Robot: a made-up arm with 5 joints.
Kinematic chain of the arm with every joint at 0, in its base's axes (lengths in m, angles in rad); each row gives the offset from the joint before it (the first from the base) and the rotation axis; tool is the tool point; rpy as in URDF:
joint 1: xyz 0 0 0.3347 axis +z
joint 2: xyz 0 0 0 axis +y
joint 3: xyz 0.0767 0 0.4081 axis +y
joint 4: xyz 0.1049 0 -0.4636 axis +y
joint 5: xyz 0.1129 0 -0.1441 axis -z
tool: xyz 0 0 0 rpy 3.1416 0 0
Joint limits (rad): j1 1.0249..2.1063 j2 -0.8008..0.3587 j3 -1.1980..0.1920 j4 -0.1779..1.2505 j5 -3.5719..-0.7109
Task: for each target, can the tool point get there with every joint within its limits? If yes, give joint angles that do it. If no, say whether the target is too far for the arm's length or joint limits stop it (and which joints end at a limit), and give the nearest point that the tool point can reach.
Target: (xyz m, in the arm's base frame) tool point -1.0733 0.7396 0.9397
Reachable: no: too far | nearest point -0.3747 0.6316 0.7100 | short by 0.743 m
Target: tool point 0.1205 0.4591 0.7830
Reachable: yes | joints 1.3140 -0.6004 -0.9755 0.8844 -1.4722
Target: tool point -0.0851 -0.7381 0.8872
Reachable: no: joint limits stop it (at a limit: joint 1, joint 2, joint 3, joint 4) | nearest point -0.0984 0.1658 1.1366 | short by 0.938 m
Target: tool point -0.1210 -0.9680 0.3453
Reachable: no: joint limits stop it (at a limit: joint 2, joint 3, joint 4) | nearest point -0.0129 -0.1034 0.1629 | short by 0.890 m
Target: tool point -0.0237 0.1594 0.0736
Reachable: yes | joints 1.7185 0.1446 -0.0307 0.6884 -1.1666
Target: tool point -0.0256 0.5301 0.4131
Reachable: yes | joints 1.6191 -0.2585 -0.4764 0.1748 -1.6694
